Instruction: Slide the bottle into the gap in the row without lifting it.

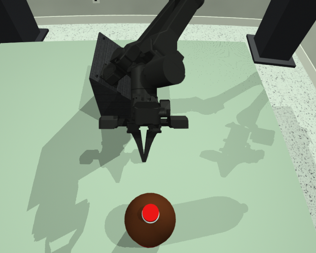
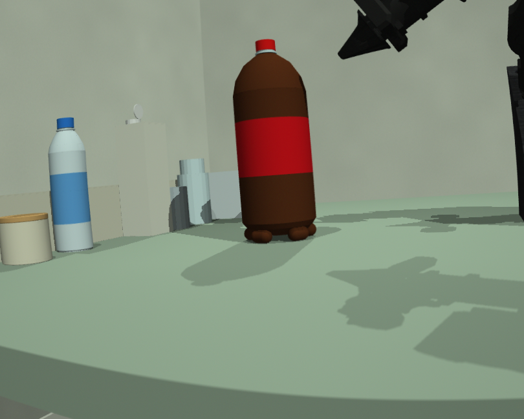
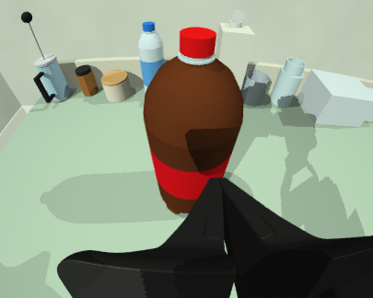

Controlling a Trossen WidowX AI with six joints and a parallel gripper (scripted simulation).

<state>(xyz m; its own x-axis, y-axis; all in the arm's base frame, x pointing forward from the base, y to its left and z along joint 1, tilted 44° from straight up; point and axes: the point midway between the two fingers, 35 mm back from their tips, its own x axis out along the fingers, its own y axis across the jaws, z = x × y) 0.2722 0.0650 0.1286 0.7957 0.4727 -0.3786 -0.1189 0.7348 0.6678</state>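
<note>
My gripper is now 14 cm short of the brown cola bottle, 13 cm above it and 2 cm to the right of it. The rest, counted from my hand: cream canister (42 cm ahead, 29 cm to the left, 25 cm below); grey cup (47 cm ahead, 26 cm below, 13 cm to the right); blue-labelled water bottle (44 cm ahead, 18 cm below, 17 cm to the left).
</note>
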